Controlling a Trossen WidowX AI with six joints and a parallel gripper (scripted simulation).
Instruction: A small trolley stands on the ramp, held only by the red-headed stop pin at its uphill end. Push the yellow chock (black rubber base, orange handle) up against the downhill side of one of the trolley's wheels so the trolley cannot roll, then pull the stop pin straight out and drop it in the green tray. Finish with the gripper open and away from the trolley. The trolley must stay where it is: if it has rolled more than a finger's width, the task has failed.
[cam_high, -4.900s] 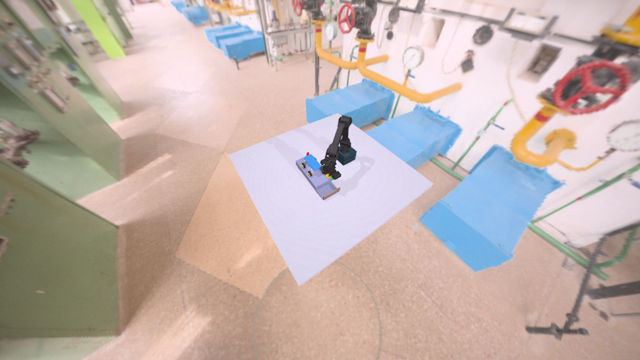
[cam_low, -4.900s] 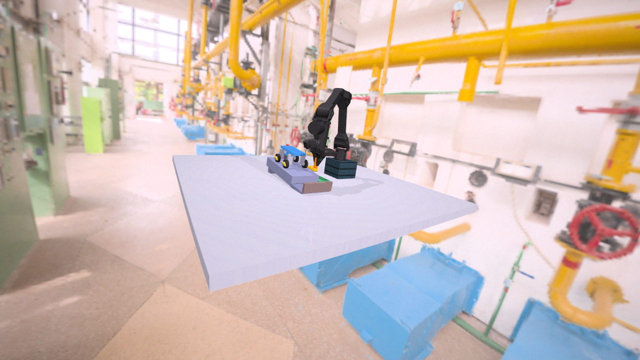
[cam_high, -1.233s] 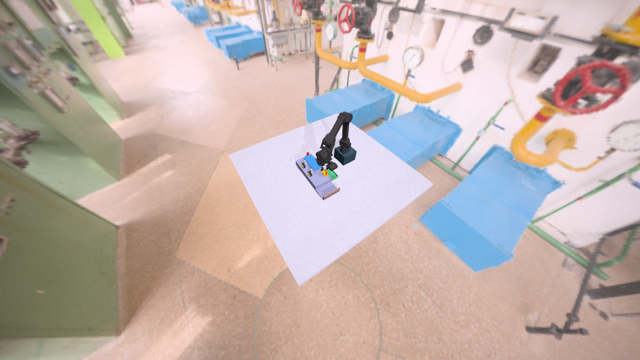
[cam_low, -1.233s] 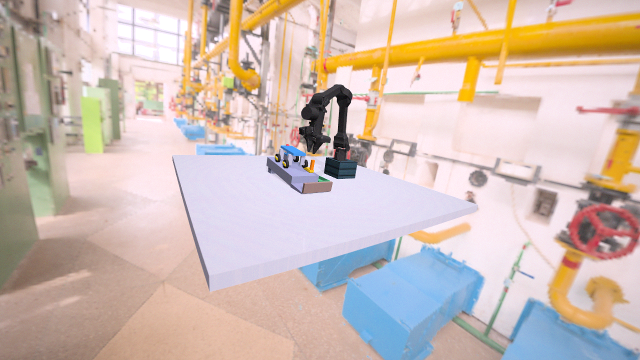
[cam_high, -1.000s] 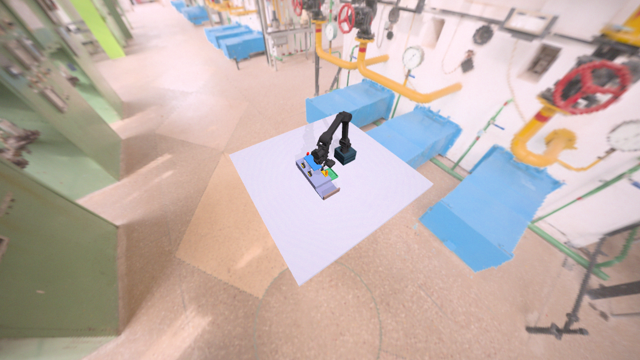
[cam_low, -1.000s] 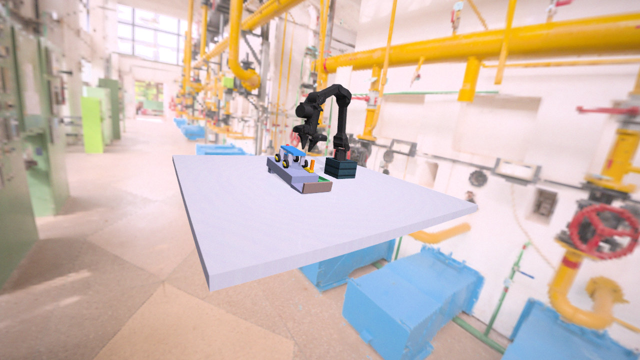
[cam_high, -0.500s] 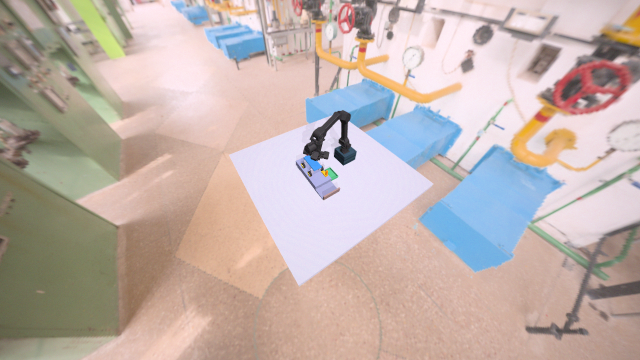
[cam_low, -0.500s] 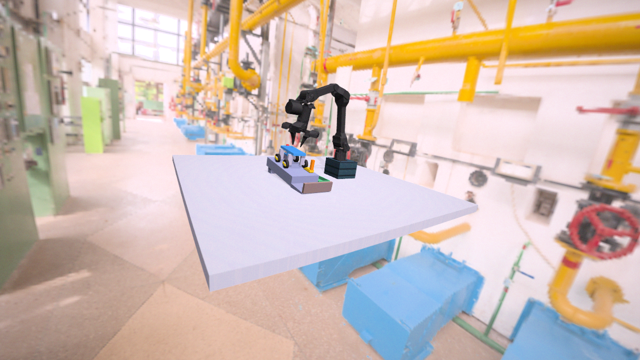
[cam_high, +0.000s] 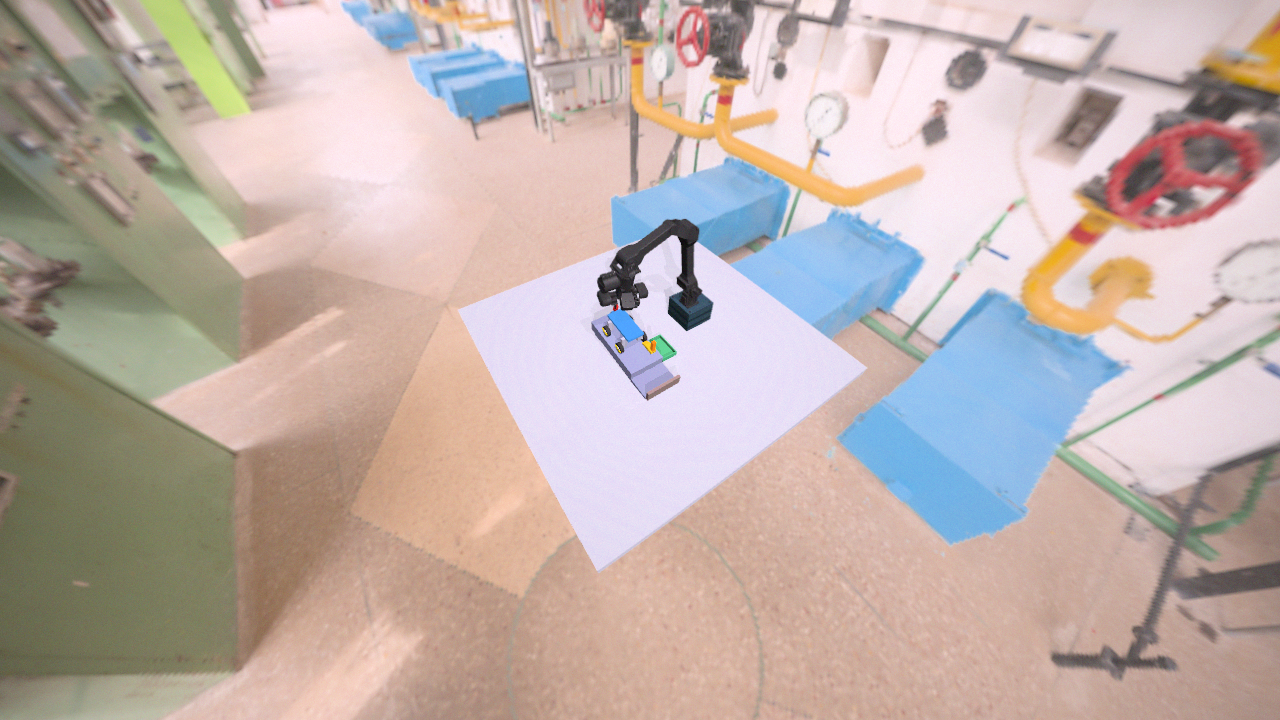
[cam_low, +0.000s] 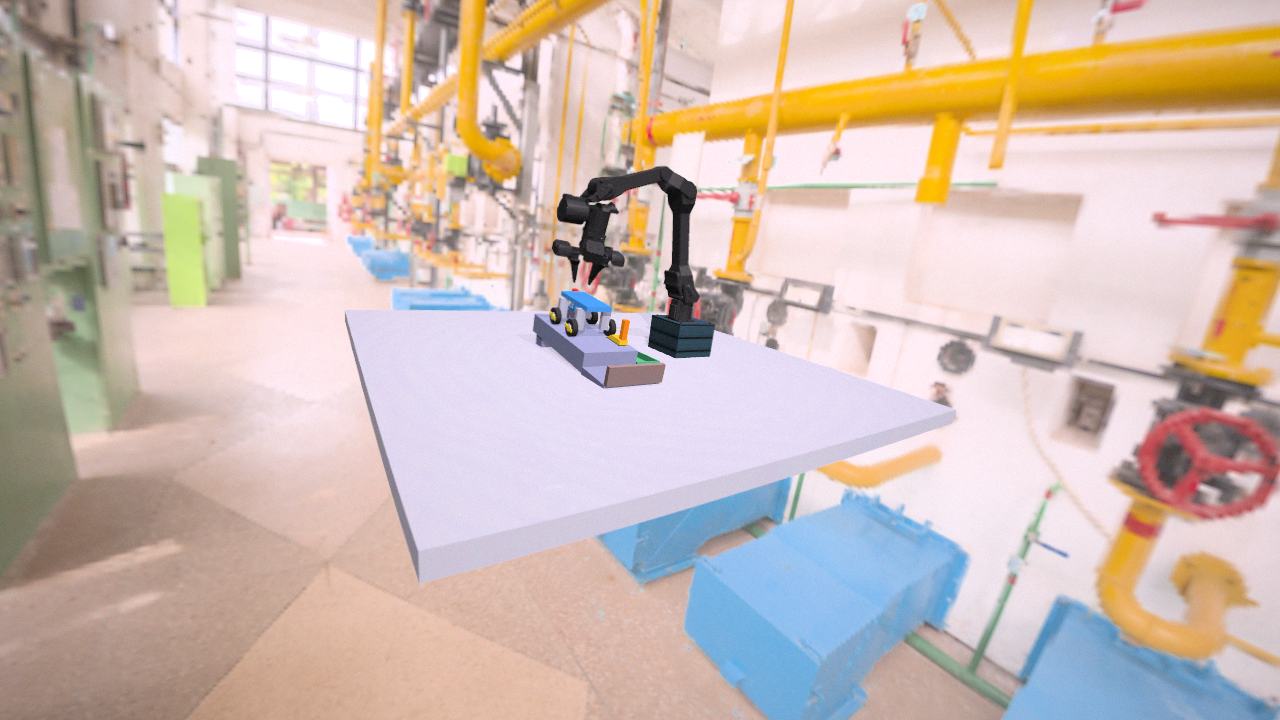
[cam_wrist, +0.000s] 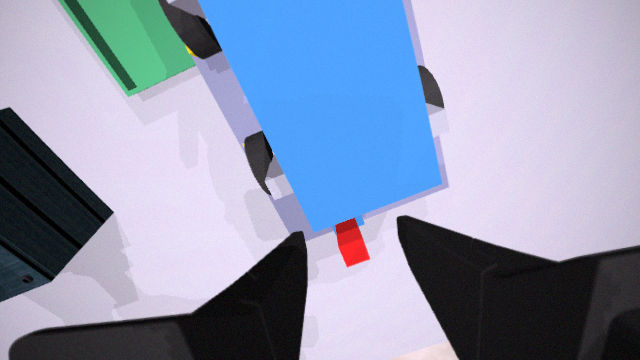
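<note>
Right now my gripper tip is 6 cm above the red-headed stop pin and 5 cm to the left of it. Also, from my gripper tip: grey ramp (14 cm below, 6 cm to the left, 2 cm ahead); blue-decked trolley (8 cm below, 5 cm to the left, 2 cm ahead); yellow chock (15 cm to the left, 11 cm below, 4 cm behind).
</note>
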